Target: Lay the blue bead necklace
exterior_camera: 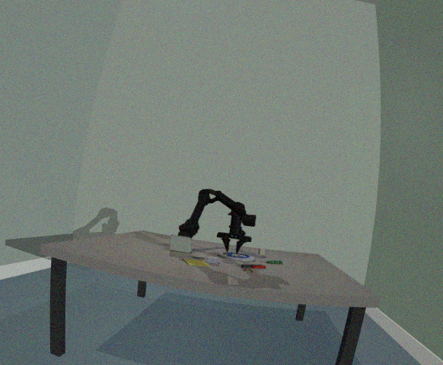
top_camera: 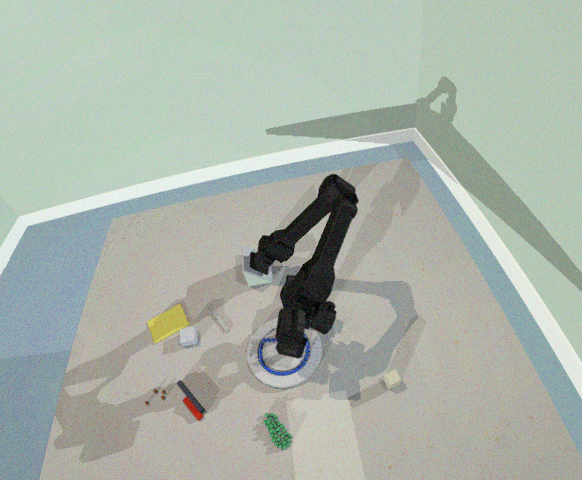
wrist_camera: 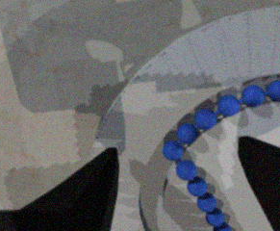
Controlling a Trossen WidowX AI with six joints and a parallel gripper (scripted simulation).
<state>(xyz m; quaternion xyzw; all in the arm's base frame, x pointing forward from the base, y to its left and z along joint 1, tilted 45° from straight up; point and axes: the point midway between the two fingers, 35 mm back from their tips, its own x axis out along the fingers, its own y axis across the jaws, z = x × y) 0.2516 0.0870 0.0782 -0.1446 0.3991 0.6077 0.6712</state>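
The round bead board lies 6 cm to the right of my gripper tip, 3 cm ahead of it and 1 cm below it. Also, from my gripper tip: white cube 33 cm to the right, 4 cm behind; then cream cube 20 cm to the left, 15 cm ahead; then stick 25 cm to the right, 10 cm behind, 1 cm below.
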